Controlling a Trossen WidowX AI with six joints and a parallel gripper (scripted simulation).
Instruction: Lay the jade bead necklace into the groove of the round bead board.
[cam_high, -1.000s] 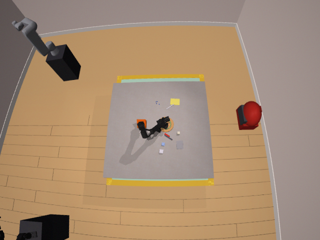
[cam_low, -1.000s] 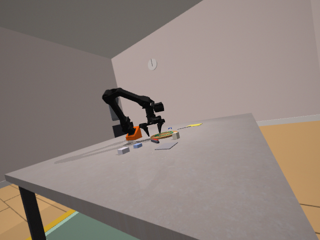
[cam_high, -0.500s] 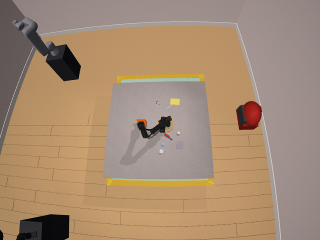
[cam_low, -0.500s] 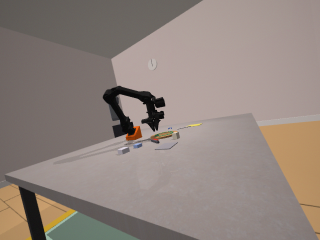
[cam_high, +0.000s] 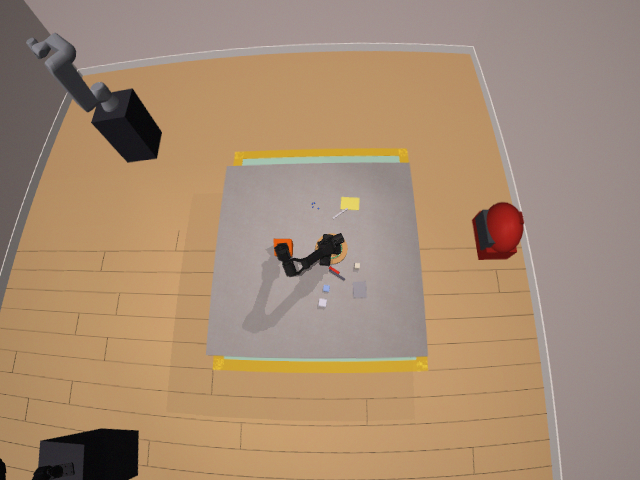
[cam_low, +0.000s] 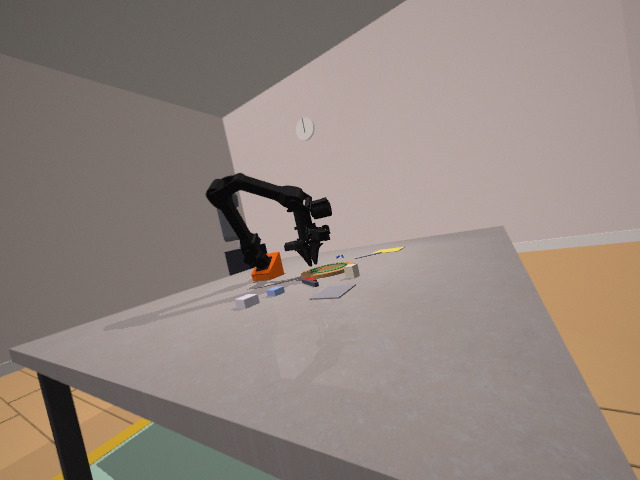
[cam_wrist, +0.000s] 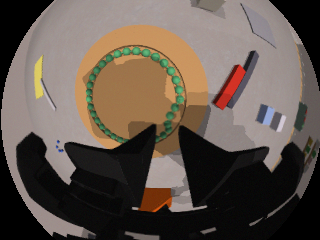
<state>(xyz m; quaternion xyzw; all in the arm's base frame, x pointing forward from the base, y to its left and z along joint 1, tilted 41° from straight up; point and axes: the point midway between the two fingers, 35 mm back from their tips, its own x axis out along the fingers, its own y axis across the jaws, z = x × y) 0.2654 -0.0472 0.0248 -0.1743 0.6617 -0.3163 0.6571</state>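
The round wooden bead board lies 3 cm ahead of my gripper tip, 4 cm to the left of it and 3 cm below it. The rest, counted from my gripper tip: beige cube 18 cm ahead, 9 cm to the right, 2 cm below; red-handled tool 4 cm ahead, 11 cm to the right, 3 cm below; blue block 2 cm behind, 21 cm to the right, 3 cm below.
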